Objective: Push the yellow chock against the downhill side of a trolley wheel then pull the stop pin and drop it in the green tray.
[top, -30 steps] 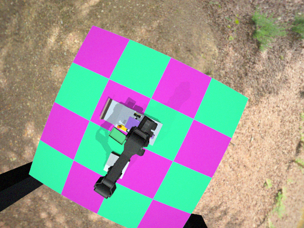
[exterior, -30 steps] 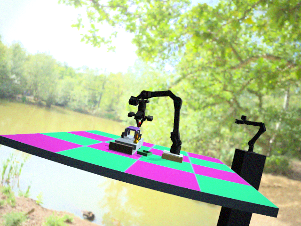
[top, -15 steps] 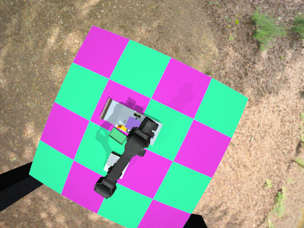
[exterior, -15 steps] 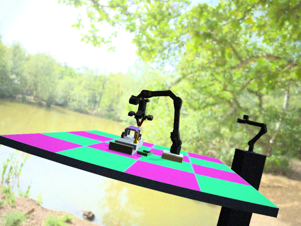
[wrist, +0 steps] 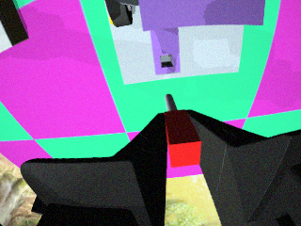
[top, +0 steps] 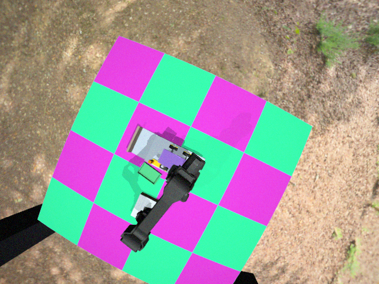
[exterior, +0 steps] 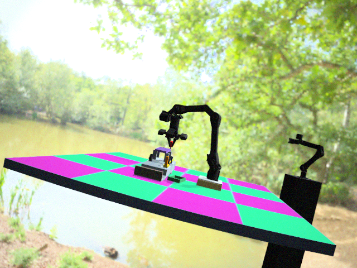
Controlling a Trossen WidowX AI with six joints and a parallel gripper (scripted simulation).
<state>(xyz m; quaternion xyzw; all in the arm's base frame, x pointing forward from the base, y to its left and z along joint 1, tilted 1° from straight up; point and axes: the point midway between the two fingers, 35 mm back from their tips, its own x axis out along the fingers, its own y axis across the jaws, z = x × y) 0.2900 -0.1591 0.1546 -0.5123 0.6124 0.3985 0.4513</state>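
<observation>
The green tray is 23 cm to the left of my gripper tip, 18 cm below it and 8 cm behind it. Also, from my gripper tip: red-headed stop pin (right at my gripper tip); then grey ramp (13 cm below, 11 cm to the left, 4 cm ahead); then purple-topped trolley (11 cm to the left, 6 cm below, 4 cm ahead).
</observation>
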